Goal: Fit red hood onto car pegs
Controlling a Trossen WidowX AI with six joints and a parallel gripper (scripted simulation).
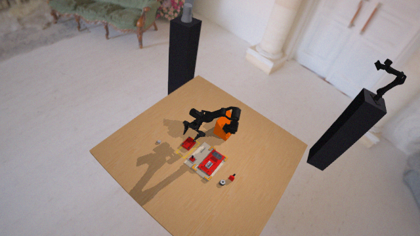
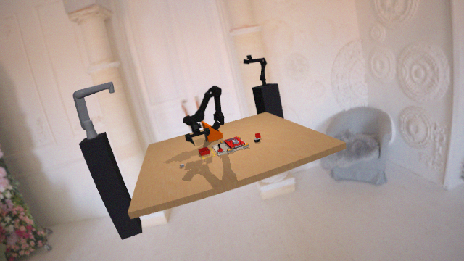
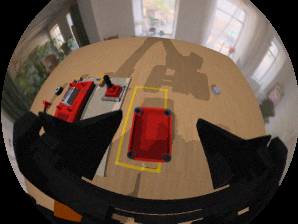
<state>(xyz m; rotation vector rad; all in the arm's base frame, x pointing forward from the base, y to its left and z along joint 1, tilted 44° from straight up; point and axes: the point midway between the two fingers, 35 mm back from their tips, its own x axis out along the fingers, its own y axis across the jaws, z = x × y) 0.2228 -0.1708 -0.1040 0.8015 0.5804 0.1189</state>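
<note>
Now: gripper tip 70 mm above the red hood and 10 mm to the right of it. Also, from my gripper tip: jig 210 mm to the left, 70 mm below, 50 mm ahead; then grey wheel 380 mm to the left, 140 mm ahead, 70 mm below.
</note>
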